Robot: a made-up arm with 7 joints.
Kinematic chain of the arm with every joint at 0, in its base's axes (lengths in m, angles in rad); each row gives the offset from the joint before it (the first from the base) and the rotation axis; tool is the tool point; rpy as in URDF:
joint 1: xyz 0 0 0.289 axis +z
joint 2: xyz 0 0 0 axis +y
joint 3: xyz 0 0 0.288 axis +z
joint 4: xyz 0.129 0 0 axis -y
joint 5: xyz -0.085 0 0.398 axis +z
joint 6: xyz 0 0 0 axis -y
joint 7: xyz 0.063 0 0 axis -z
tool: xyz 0 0 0 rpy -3.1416 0 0
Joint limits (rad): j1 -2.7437..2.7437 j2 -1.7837..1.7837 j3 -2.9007..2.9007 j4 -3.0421..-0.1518 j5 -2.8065..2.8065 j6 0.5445..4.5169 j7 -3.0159..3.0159
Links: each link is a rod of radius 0.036 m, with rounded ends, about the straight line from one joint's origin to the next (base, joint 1, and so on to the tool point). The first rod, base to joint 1, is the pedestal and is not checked.
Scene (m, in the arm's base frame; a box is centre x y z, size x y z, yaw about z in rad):
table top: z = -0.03
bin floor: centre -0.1 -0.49 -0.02 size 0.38 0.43 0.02 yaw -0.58
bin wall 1: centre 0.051 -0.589 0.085 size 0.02 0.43 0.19 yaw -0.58
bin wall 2: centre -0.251 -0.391 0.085 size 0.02 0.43 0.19 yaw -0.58
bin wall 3: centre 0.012 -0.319 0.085 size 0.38 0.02 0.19 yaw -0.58
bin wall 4: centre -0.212 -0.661 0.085 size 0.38 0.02 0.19 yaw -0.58
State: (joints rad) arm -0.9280 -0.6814 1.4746 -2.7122 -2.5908 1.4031 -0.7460
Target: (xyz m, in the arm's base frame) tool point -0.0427 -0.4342 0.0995
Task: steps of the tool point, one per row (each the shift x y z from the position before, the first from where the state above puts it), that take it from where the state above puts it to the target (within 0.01 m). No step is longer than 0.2 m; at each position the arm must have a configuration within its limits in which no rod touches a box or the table.
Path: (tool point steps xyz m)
1: 0.0417 -0.1523 0.0478
2: -0.0256 -0.1690 0.0295
3: -0.0966 -0.1518 0.0092
4: -0.1546 -0.1018 -0.0101
5: -0.1858 -0.0276 -0.0260
6: -0.0038 -0.0108 -0.0963
7: 0.0038 0.0108 -0.1008

